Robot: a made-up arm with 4 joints.
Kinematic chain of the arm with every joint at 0, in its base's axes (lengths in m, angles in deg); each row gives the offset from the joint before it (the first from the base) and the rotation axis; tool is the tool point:
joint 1: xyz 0 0 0.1 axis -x
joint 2: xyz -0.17 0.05 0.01 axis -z
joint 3: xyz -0.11 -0.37 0 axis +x
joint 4: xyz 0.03 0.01 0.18 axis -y
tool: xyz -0.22 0 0.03
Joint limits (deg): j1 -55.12..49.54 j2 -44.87..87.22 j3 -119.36..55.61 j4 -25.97..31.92
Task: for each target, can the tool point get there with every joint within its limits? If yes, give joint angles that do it. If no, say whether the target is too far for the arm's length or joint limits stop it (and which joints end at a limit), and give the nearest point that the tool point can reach.
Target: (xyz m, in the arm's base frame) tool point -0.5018 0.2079 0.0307
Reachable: yes | joints 29.84 62.13 -74.11 13.71
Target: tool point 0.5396 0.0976 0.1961
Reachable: no: joint limits stop it (at a limit: joint 1, joint 2, joint 3, joint 4) | nearest point 0.0761 -0.2272 0.6585 | short by 0.731 m
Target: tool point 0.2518 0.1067 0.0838
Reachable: no: joint limits stop it (at a limit: joint 2, joint 4) | nearest point -0.2493 0.3077 0.0533 | short by 0.541 m
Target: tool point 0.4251 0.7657 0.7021
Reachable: no: too far | nearest point -0.2555 0.2506 0.2971 | short by 0.945 m
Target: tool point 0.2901 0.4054 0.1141
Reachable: no: joint limits stop it (at a limit: joint 2, joint 4) | nearest point -0.2493 0.3112 0.1108 | short by 0.548 m
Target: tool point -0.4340 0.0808 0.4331
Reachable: yes | joints -44.28 76.93 -41.79 -7.82
